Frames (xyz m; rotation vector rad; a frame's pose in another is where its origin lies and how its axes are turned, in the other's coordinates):
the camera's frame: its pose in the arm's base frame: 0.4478 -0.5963 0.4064 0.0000 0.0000 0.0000
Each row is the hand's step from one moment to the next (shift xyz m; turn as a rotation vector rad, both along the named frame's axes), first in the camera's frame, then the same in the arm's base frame.
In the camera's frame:
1: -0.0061 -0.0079 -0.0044 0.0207 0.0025 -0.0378
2: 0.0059 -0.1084 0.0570 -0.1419 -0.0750 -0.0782
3: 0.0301 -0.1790 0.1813 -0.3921 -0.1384 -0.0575
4: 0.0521 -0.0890 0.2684 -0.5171 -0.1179 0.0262
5: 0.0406 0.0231 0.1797 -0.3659 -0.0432 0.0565
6: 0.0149 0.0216 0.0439 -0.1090 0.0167 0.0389
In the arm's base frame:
1: -0.0061 -0.0079 -0.0044 0.0207 0.0025 -0.0378
2: 0.0059 -0.1084 0.0570 -0.1419 -0.0750 -0.0782
3: 0.0301 -0.1790 0.1813 -0.3921 -0.1384 -0.0575
4: 0.0521 -0.0890 0.2684 -0.5171 -0.1179 0.0262
5: 0.0406 0.0231 0.1797 -0.3659 -0.0432 0.0565
6: 0.0149 0.0216 0.0439 -0.1090 0.0167 0.0389

